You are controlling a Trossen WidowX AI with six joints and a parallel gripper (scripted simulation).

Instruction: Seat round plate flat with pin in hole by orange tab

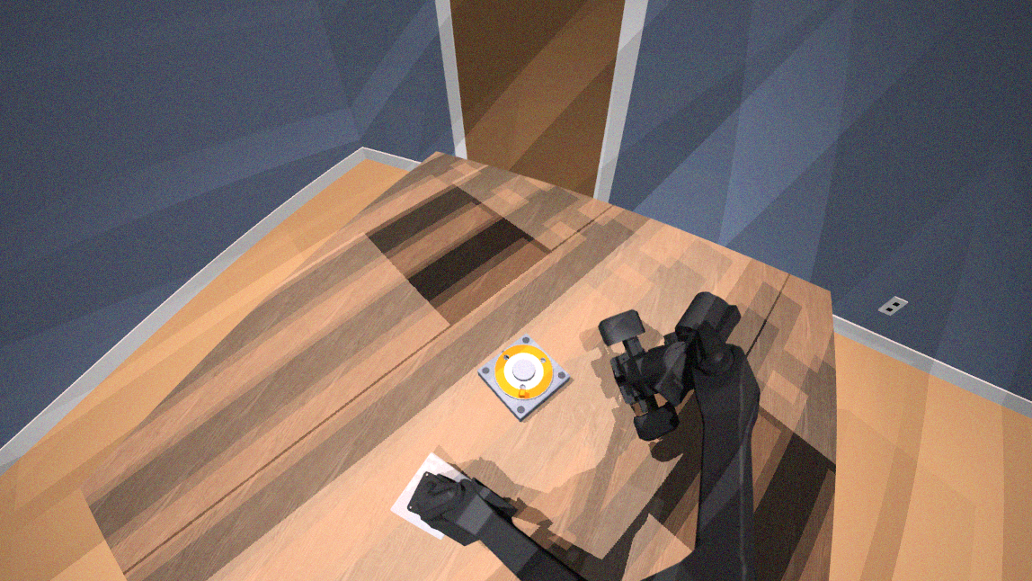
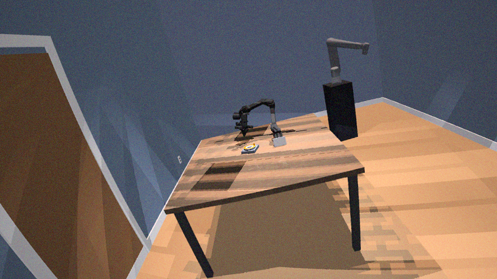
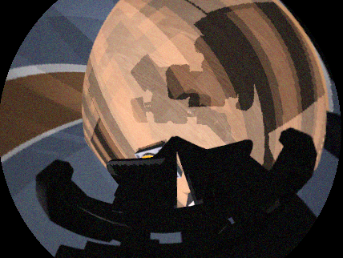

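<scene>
Now: the round plate 15 cm to the left of my gripper tip, 5 cm below it and 5 cm behind it. The rest, counted from my gripper tip: square grey base (16 cm to the left, 6 cm below, 3 cm behind).
</scene>
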